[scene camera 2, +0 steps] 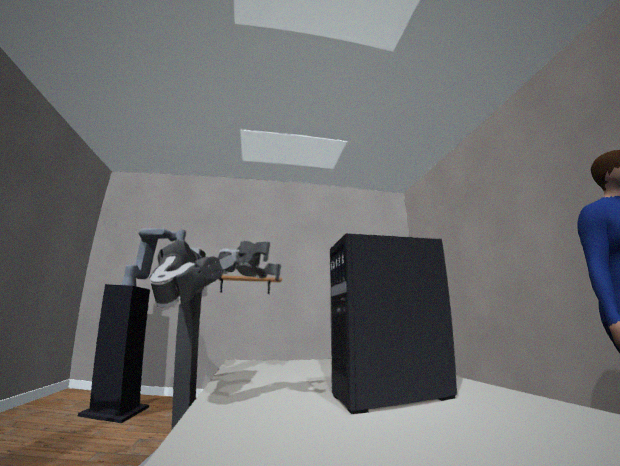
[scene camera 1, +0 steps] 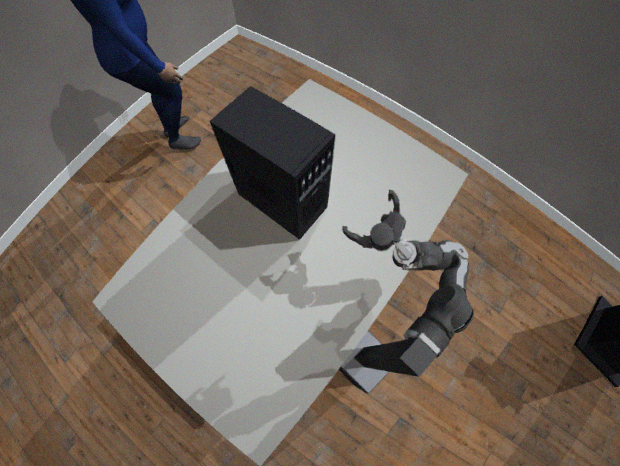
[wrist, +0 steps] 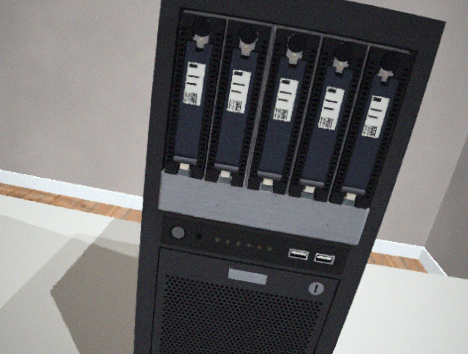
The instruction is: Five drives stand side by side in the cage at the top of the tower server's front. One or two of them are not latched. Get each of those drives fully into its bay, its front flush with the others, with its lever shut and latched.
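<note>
The black tower server [scene camera 1: 273,131] [scene camera 2: 400,320] [wrist: 147,300] stands upright on the pale table [scene camera 1: 240,345] [scene camera 2: 400,435]. In the wrist view its cage holds five dark blue drives side by side: leftmost [wrist: 191,132], second [wrist: 232,135], middle [wrist: 276,145], fourth [wrist: 320,150] and rightmost [wrist: 364,155]. Their levers all look shut against the fronts, and the fronts look level with one another. Whether each latch is fully caught is too small to tell. My gripper [scene camera 1: 368,210] [scene camera 2: 273,258] is open and empty, in front of the cage and apart from it. Its fingers do not show in the wrist view.
A person in blue [scene camera 1: 125,45] [scene camera 2: 601,250] stands beyond the table, behind the tower. A black pedestal [scene camera 2: 117,345] [scene camera 1: 603,340] bearing a grey arm [scene camera 2: 146,255] stands behind my arm. A wooden shelf [scene camera 2: 250,279] is on the far wall. A grey strip [wrist: 260,217] runs below the drives.
</note>
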